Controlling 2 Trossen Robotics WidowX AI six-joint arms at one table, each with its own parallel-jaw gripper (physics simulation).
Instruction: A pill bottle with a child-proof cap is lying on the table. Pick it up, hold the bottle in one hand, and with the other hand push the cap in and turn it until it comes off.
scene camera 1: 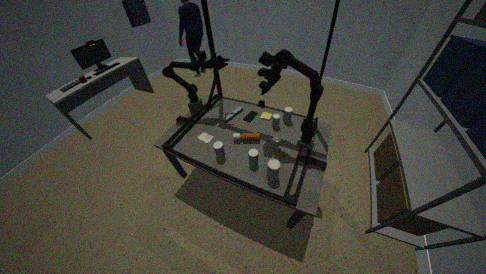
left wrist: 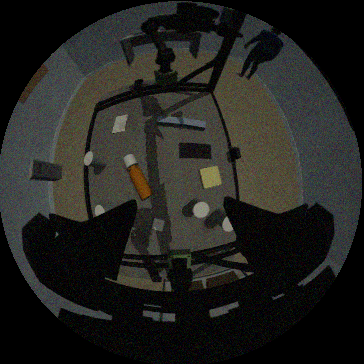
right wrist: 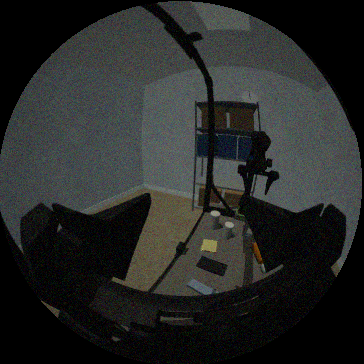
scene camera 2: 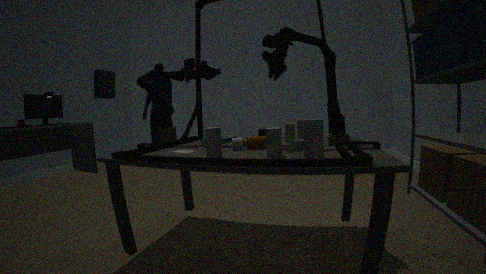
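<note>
An orange pill bottle (scene camera 1: pixel 251 137) (scene camera 2: pixel 256 142) (left wrist: pixel 139 181) (right wrist: pixel 257 253) lies on its side near the middle of the table (scene camera 1: pixel 192 150). Its white cap (scene camera 1: pixel 237 137) (scene camera 2: pixel 237 143) (left wrist: pixel 130 160) is on the bottle's end, at the left in scene camera 1. My left gripper (scene camera 1: pixel 263 90) (scene camera 2: pixel 274 77) (left wrist: pixel 180 202) is open and empty, high above the table, pointing down. My right gripper (scene camera 1: pixel 225 61) (scene camera 2: pixel 216 72) (right wrist: pixel 197 198) is open and empty, raised at the table's far left in scene camera 1 and pointing sideways. Both are well apart from the bottle.
Several white-lidded containers stand around the bottle, among them one in front (scene camera 1: pixel 253 159) and one behind (scene camera 1: pixel 276 121). A yellow note (scene camera 1: pixel 266 116), a black flat item (scene camera 1: pixel 250 116), a bluish long item (scene camera 1: pixel 233 114) and a white paper (scene camera 1: pixel 205 137) lie about. Dark frame posts (scene camera 1: pixel 210 45) rise behind.
</note>
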